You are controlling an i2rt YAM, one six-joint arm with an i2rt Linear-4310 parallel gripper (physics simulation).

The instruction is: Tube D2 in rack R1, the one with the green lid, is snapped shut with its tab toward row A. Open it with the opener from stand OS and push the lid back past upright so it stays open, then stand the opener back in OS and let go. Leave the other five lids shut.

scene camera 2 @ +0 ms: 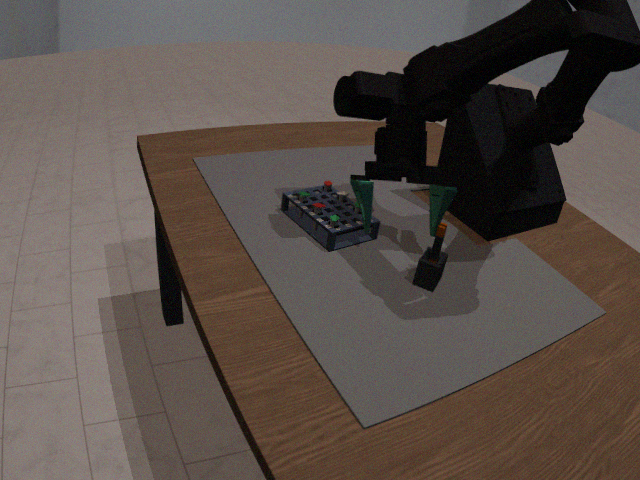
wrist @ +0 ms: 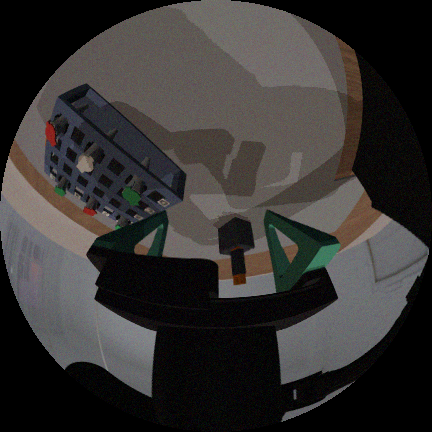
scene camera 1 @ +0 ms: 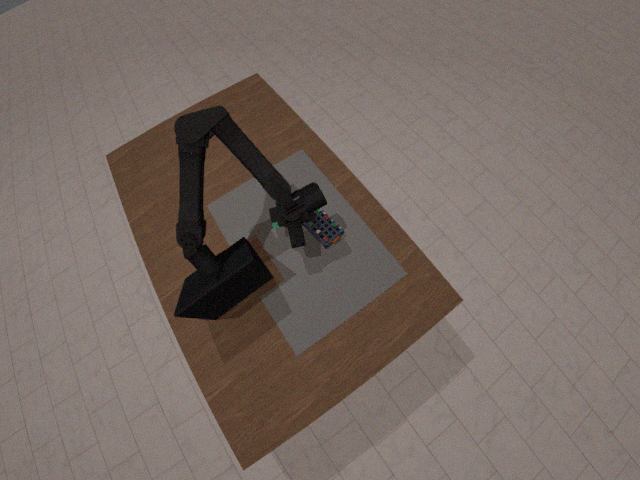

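Where they show: gripper, fingertip midpoint: (scene camera 2: pixel 400 235) (wrist: pixel 215 215); arm's base, origin of the base link: (scene camera 2: pixel 516 136) (scene camera 1: pixel 213 271).
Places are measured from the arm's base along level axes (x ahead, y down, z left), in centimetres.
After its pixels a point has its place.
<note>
Rack R1, a blue-grey rack (scene camera 1: pixel 338 233) {x 39.4, y 12.2, z -4.7 cm} (scene camera 2: pixel 330 241) {x 38.9, y 13.6, z 7.8 cm} (wrist: pixel 178 191) {x 30.7, y 12.7, z 5.5 cm}, holds tubes with green, red and whitish lids. Three lids are green (scene camera 2: pixel 303 194) {x 39.7, y 10.9, z -1.2 cm} (scene camera 2: pixel 334 218) {x 38.0, y 11.0, z 6.3 cm} (wrist: pixel 132 195) {x 32.5, y 11.0, z 2.9 cm}; I cannot tell which is D2 or make out the tabs. The lids look shut, but are small. Stand OS, a black block (scene camera 2: pixel 428 273) {x 29.9, y 12.7, z 18.6 cm} (wrist: pixel 235 236) {x 28.1, y 12.4, z 15.0 cm}, stands on the mat apart from the rack. The opener (scene camera 2: pixel 437 243) {x 29.1, y 8.9, z 17.7 cm} (wrist: pixel 238 261) {x 28.3, y 9.5, z 16.4 cm} stands in it, dark with an orange top. My gripper (scene camera 2: pixel 400 233) {x 29.0, y 12.6, z 9.5 cm} (wrist: pixel 215 215) {x 29.0, y 12.6, z 9.5 cm} is open and empty, fingers green. In the wrist view the opener appears between the fingers; it is not gripped.
The grey mat (scene camera 1: pixel 330 304) {x 24.9, y 15.2, z -23.5 cm} (scene camera 2: pixel 361 382) {x 44.9, y 15.2, z 30.9 cm} lies on the wooden table (scene camera 1: pixel 248 413) {x -13.5, y 15.5, z -39.4 cm} (scene camera 2: pixel 242 330) {x 54.1, y 15.4, z 20.3 cm}. The black arm base (scene camera 1: pixel 227 289) {x 1.9, y -1.5, z -7.3 cm} (scene camera 2: pixel 522 206) {x 3.5, y 9.6, z 9.0 cm} stands at the mat's edge. In scene camera 2, one finger hangs close to the rack's near corner. An orange mark (scene camera 1: pixel 336 239) {x 37.8, y 12.8, z -6.0 cm} shows at the rack's end.
</note>
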